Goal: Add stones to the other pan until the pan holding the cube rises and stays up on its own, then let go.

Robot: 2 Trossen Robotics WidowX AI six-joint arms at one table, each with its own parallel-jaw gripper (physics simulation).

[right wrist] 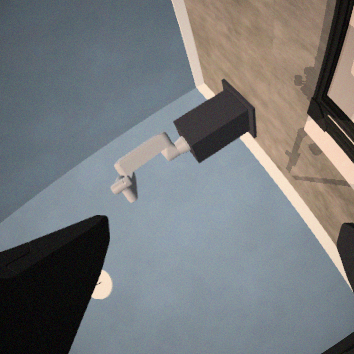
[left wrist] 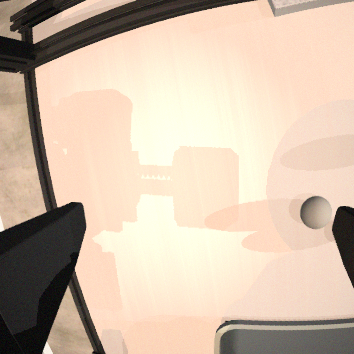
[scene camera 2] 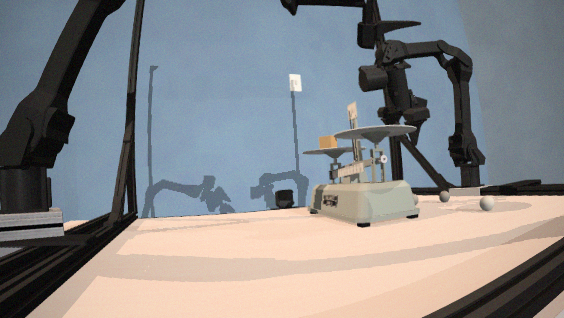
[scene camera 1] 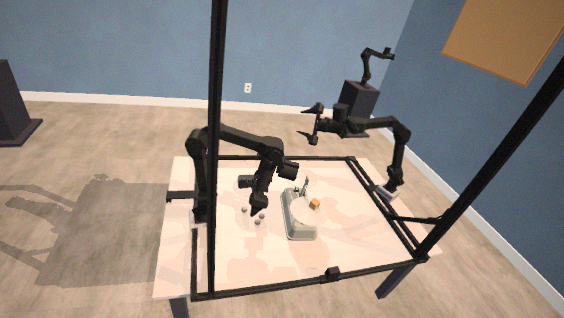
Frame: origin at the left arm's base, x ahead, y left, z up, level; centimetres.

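Seen in the pictures: left gripper, fingertip midpoint: [left wrist: 215,218] [scene camera 2: 405,143] [scene camera 1: 251,209]; right gripper, fingertip midpoint: [right wrist: 230,233] [scene camera 1: 298,121]; left arm's base at its link origin: [scene camera 2: 470,186] [scene camera 1: 202,216]; right arm's base at its link origin: [scene camera 2: 25,211] [scene camera 1: 389,188].
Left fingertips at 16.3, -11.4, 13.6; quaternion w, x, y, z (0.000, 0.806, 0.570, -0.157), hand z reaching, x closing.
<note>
Offsets run from my left fingertips to a thing's top centre, as dx, dy, dz. "spot": to the spot under its first point. Level surfaces: height alone.
A pale green two-pan scale [scene camera 1: 301,233] [scene camera 2: 385,197] stands on the table. An orange cube {+25.3, -2.1, +1.6} [scene camera 1: 314,203] [scene camera 2: 328,142] sits on the scale's lower pan {spot: +28.3, -3.6, -1.6} [scene camera 2: 314,151]. The other pan {spot: +29.0, +16.6, -0.5} [scene camera 2: 375,132] is higher, and no stone shows on it. Small grey stones [scene camera 1: 244,209] [scene camera 2: 486,203] [left wrist: 315,212] lie on the table beside the scale; others {+8.3, +7.8, -13.0} [scene camera 1: 261,216] {+5.6, +5.0, -13.0} [scene camera 1: 257,222] {+1.8, +12.9, -13.0} [scene camera 2: 444,196] lie close by. My left gripper [scene camera 1: 256,212] [left wrist: 215,218] is open and empty above them; one stone shows near a finger in the left wrist view. My right gripper [scene camera 1: 300,121] [right wrist: 230,233] is open and empty, high behind the scale.
A black frame runs round the table {dz -15.8} [scene camera 1: 350,245], with an upright post [scene camera 1: 215,75] in front of the left arm in scene camera 1. A small black box {spot: +24.0, -26.1, -10.7} [scene camera 1: 332,273] [scene camera 2: 284,198] sits on the frame. Another small arm stands on a dark pedestal [scene camera 1: 359,100] [right wrist: 215,125] beyond the table.
</note>
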